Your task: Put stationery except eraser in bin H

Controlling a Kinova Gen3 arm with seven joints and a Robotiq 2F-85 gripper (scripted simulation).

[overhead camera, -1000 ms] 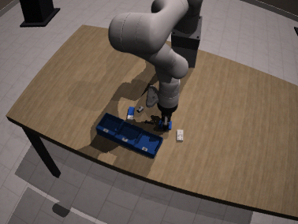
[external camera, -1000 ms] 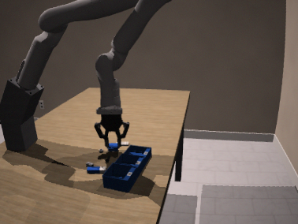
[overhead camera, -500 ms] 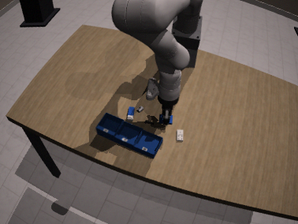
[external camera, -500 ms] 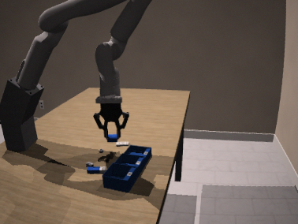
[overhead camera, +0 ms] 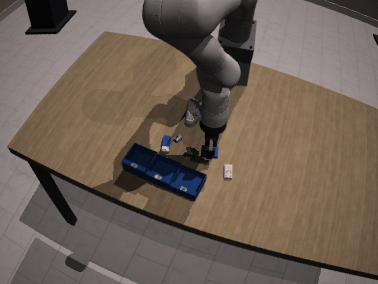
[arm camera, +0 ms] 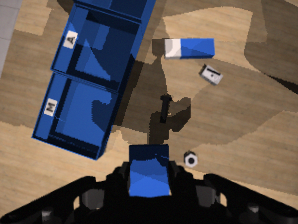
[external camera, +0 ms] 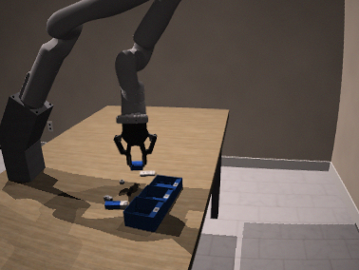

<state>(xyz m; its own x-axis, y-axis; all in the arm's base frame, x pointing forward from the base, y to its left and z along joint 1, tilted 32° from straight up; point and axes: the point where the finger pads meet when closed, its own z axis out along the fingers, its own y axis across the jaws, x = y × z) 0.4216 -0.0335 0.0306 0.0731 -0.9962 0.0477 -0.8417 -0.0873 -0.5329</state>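
My hand is 4 cm past the blue-and-white eraser, 15 cm to the left of it and 7 cm above it. Round my hand: black bolt 2 cm behind, 7 cm to the right, 7 cm below; grey nut 6 cm behind, 8 cm below; flat blue pad 2 cm below.
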